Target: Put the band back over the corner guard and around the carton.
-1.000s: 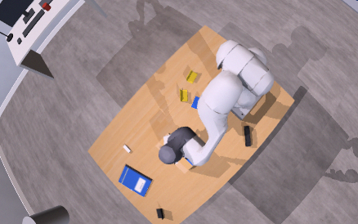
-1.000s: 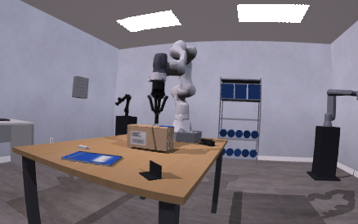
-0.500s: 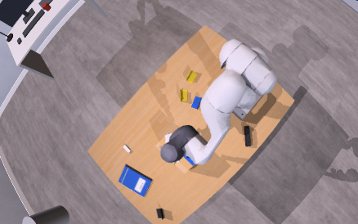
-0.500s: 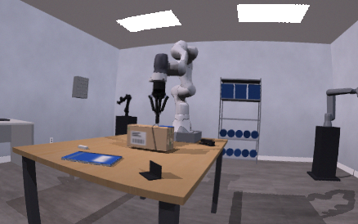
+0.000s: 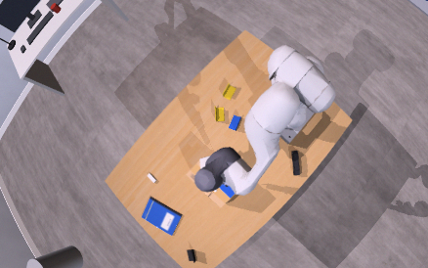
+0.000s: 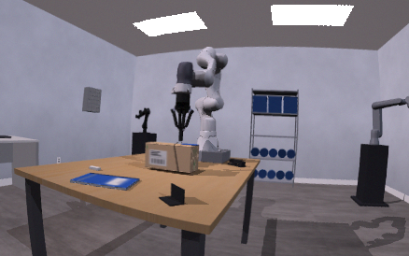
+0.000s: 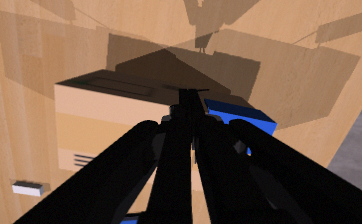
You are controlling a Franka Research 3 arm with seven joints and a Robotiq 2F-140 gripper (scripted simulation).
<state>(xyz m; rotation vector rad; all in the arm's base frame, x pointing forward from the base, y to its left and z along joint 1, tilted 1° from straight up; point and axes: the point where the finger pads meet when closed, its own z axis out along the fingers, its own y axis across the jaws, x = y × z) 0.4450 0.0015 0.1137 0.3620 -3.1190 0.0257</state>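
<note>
Now: hand 7 cm to the right of the blue corner guard, 6 cm above it and 2 cm short of it. Also, from my hand: white block 34 cm ahead, 30 cm to the right, 18 cm below; then black bracket 50 cm ahead, 23 cm to the left, 17 cm below; then brown carton 11 cm below, 7 cm ahead, 1 cm to the right.
</note>
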